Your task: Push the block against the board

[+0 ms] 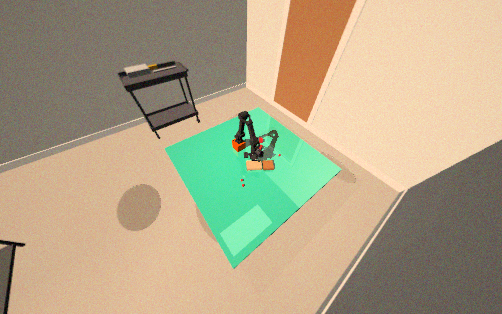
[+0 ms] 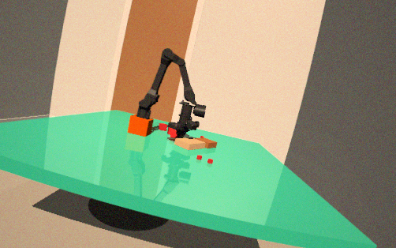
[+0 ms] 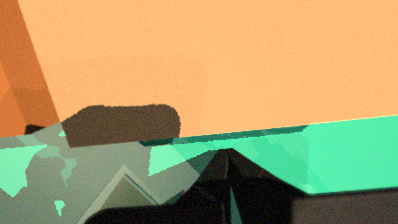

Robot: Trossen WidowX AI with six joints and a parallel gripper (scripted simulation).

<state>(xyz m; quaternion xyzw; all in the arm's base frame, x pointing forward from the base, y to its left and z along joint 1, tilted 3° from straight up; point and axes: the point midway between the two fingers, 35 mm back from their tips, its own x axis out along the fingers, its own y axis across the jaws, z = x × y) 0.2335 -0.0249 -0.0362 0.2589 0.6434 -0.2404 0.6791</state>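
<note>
The tan board is 6 cm ahead of my gripper tip, 5 cm to the right of it and 1 cm above it. The rest, counted from my gripper tip: square block (15 cm ahead, 5 cm to the left, 1 cm above).
</note>
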